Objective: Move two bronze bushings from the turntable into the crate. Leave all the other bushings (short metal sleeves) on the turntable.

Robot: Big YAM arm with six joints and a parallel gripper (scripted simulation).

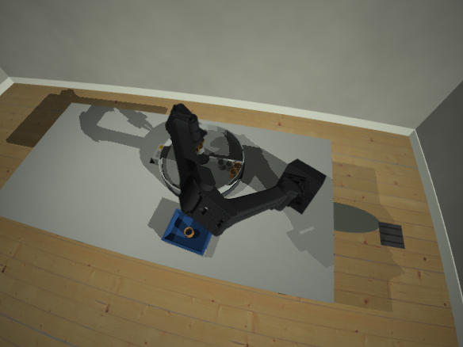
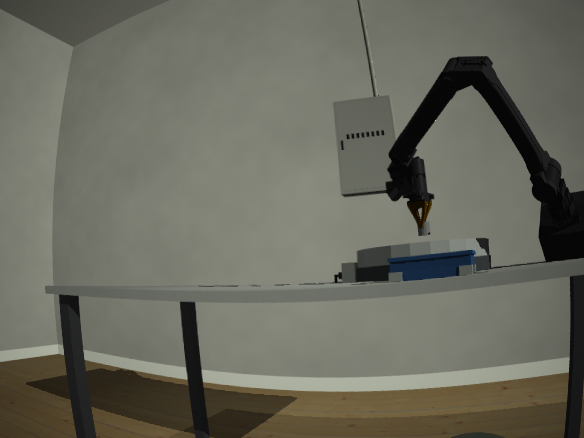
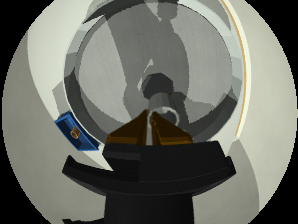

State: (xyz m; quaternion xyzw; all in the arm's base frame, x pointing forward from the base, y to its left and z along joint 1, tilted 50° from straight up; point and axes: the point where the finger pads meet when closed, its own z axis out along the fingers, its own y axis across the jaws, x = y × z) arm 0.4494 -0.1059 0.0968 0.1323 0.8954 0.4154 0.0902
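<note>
Right now the round grey turntable is 20 mm to the right of my hand and 100 mm below it. The rest, counted from my hand: blue crate (130 mm behind, 330 mm to the left, 130 mm below).
</note>
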